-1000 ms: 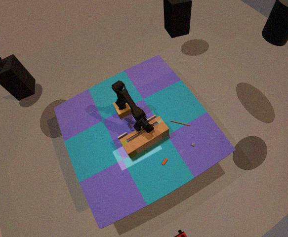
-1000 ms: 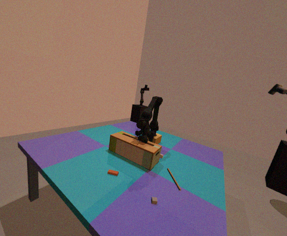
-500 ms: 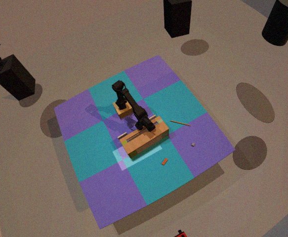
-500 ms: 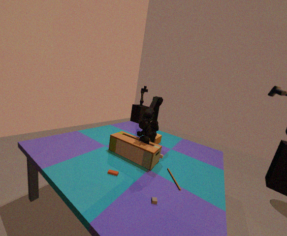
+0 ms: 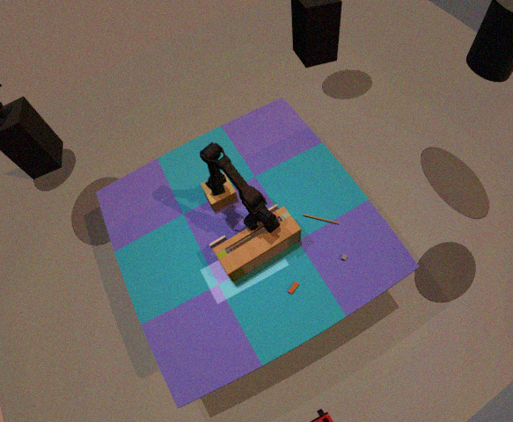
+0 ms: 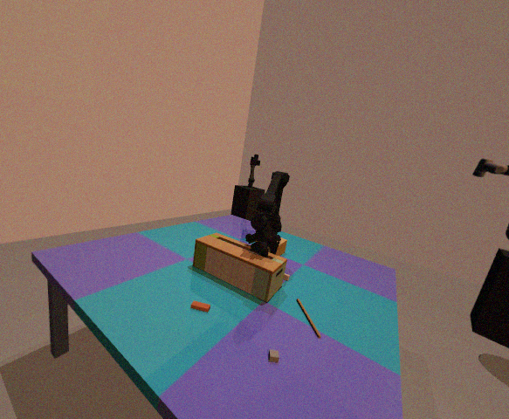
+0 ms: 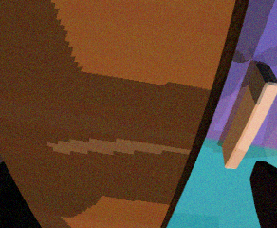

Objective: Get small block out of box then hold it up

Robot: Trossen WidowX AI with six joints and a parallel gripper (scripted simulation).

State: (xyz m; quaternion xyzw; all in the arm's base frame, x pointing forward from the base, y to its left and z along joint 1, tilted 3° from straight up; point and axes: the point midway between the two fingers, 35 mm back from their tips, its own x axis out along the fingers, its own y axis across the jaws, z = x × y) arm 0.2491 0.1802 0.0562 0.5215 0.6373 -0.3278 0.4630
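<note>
Right now my gripper tip is 50 mm short of the orange-brown block and 30 mm to the right of it. From my gripper tip the other things lie so: brown box 60 mm ahead, 100 mm to the right, 30 mm below; then orange-red block 340 mm ahead, 10 mm to the right, 80 mm below; then thin brown stick 60 mm ahead, 240 mm to the left, 80 mm below.
</note>
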